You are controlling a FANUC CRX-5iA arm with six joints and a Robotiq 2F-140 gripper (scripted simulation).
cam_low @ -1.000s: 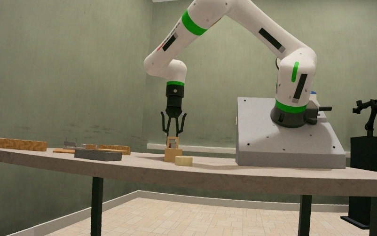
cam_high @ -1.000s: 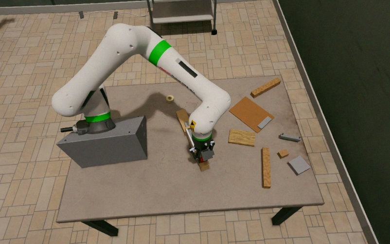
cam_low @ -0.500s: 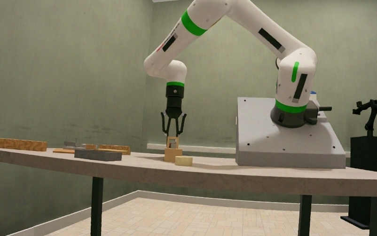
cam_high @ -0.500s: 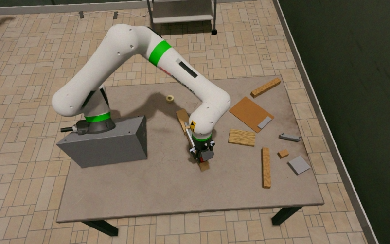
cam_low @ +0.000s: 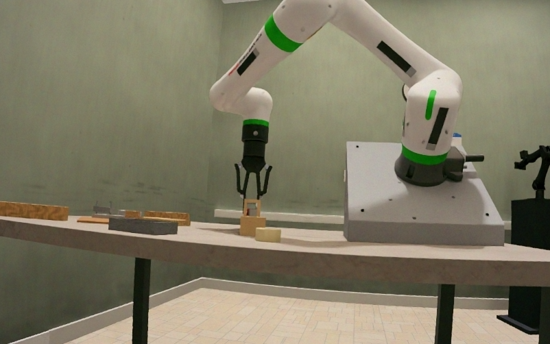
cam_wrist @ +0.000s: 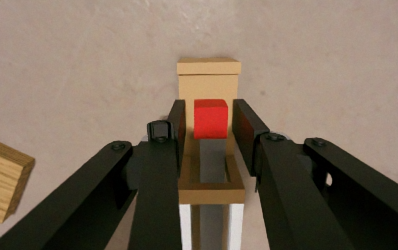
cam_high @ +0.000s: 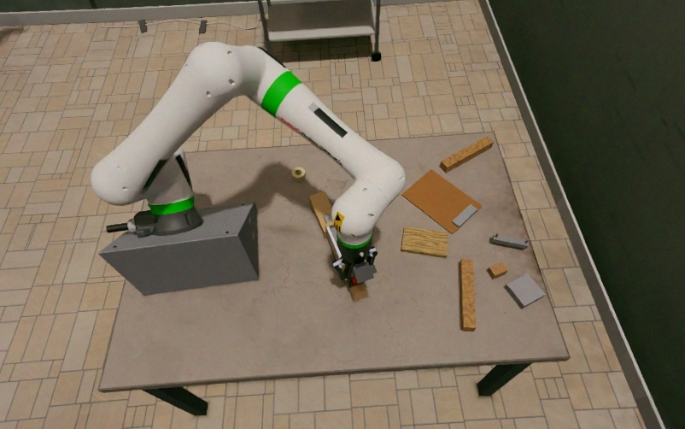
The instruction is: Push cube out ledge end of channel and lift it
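The red cube lies 2 cm below my hand. Round my hand: wooden channel (2 cm behind, 12 cm to the left, 3 cm below); thin grey bar (3 cm behind, 20 cm to the left, 3 cm below); small wooden block (46 cm ahead, 5 cm to the right, 7 cm below).
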